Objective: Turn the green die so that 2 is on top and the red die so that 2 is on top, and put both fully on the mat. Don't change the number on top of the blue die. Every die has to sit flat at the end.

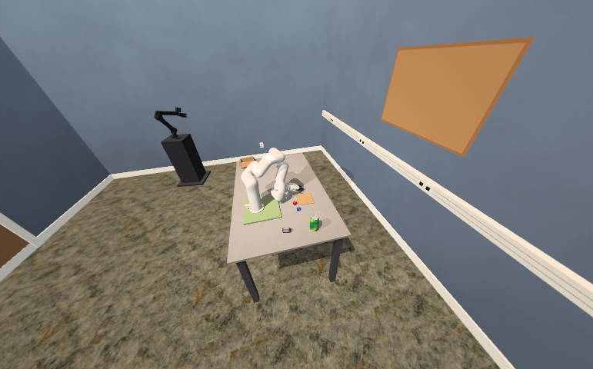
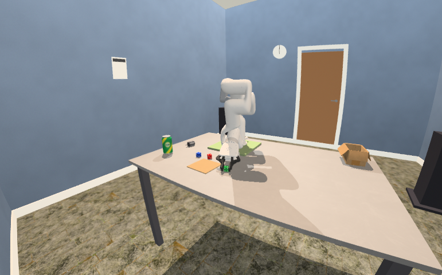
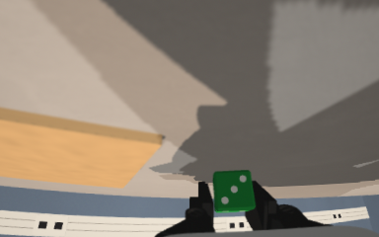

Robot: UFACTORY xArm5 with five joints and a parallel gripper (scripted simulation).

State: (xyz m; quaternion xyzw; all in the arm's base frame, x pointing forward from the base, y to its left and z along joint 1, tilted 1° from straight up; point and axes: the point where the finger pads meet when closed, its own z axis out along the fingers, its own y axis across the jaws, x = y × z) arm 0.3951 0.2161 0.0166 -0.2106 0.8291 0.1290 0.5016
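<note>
The green die lies 1 cm below my hand. From my hand the other things lie so: blue die (4 cm behind, 27 cm to the right, 1 cm below); then red die (7 cm behind, 19 cm to the right, 1 cm below); then mat (3 cm ahead, 14 cm to the right, 2 cm below).
</note>
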